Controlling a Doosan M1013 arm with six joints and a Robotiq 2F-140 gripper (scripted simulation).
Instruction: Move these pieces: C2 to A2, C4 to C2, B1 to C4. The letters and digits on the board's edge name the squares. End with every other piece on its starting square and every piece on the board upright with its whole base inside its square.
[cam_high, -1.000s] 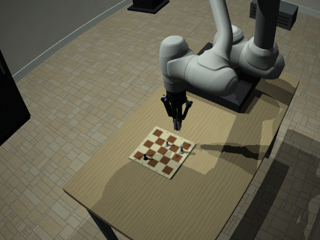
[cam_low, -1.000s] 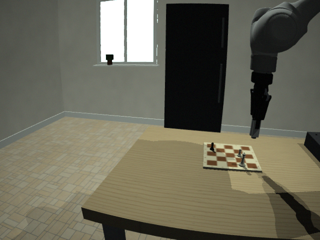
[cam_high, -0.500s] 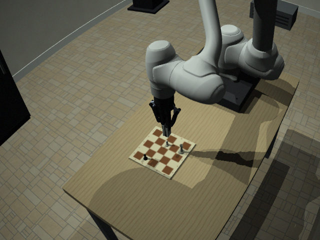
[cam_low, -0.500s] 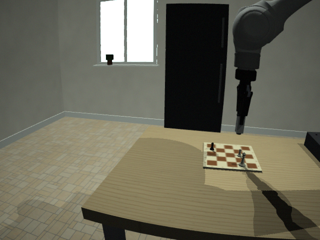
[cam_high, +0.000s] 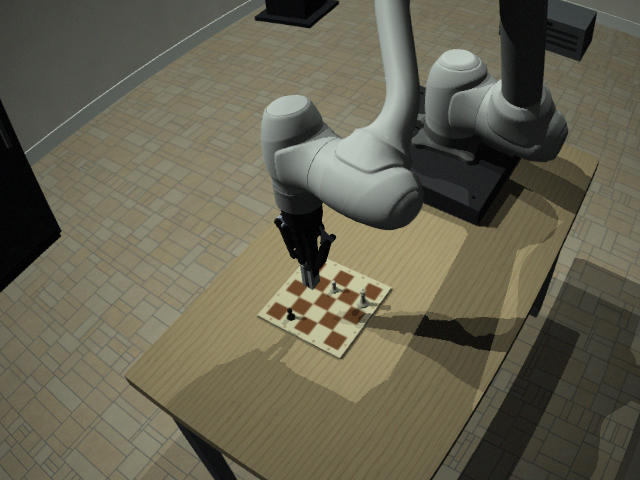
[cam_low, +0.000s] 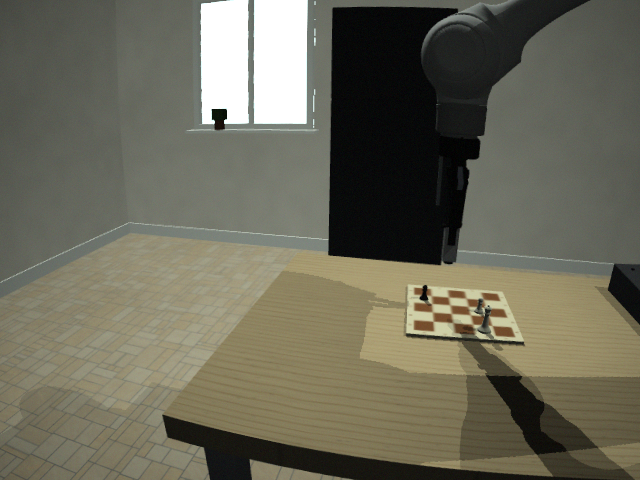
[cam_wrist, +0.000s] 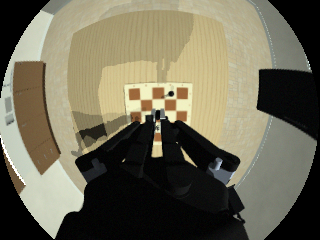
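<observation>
Now: the small chessboard 40 mm behind my hand and 140 mm below it. Round my hand: tall white piece 70 mm behind, 80 mm to the left, 110 mm below; small white piece 80 mm behind, 10 mm to the left, 130 mm below.
</observation>
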